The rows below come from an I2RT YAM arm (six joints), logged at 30 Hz.
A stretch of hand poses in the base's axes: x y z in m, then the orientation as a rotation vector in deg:
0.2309 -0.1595 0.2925 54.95 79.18 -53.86
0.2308 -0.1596 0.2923 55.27 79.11 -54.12
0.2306 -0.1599 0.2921 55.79 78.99 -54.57
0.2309 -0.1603 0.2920 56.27 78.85 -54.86
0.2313 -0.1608 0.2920 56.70 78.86 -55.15
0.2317 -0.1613 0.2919 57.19 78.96 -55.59
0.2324 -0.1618 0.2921 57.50 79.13 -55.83
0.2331 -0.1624 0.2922 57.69 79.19 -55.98
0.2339 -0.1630 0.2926 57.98 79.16 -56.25
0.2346 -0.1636 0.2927 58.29 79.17 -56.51
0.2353 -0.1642 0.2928 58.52 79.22 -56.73
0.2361 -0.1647 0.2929 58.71 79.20 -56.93
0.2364 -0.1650 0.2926 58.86 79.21 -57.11
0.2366 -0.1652 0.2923 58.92 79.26 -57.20
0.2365 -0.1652 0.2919 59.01 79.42 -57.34
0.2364 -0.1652 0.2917 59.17 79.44 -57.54
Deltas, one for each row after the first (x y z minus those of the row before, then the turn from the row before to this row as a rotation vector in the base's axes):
-0.0001 -0.0001 -0.0002 0.06 0.03 -0.37
-0.0002 -0.0003 -0.0002 0.09 0.07 -0.62
0.0003 -0.0004 -0.0001 0.11 -0.03 -0.50
0.0004 -0.0005 0.0000 0.16 0.09 -0.44
0.0004 -0.0005 -0.0001 0.19 0.23 -0.56
0.0007 -0.0005 0.0002 0.19 0.21 -0.31
0.0007 -0.0006 0.0001 0.09 0.10 -0.20
0.0008 -0.0006 0.0004 0.06 0.08 -0.35
0.0007 -0.0006 0.0001 0.10 0.10 -0.35
0.0007 -0.0006 0.0001 0.09 0.12 -0.27
0.0008 -0.0005 0.0001 0.03 0.07 -0.24
0.0003 -0.0003 -0.0003 0.03 0.08 -0.20
0.0002 -0.0002 -0.0003 0.03 0.08 -0.08
-0.0001 0.0000 -0.0004 0.09 0.18 -0.11
-0.0001 0.0000 -0.0002 0.04 0.10 -0.22

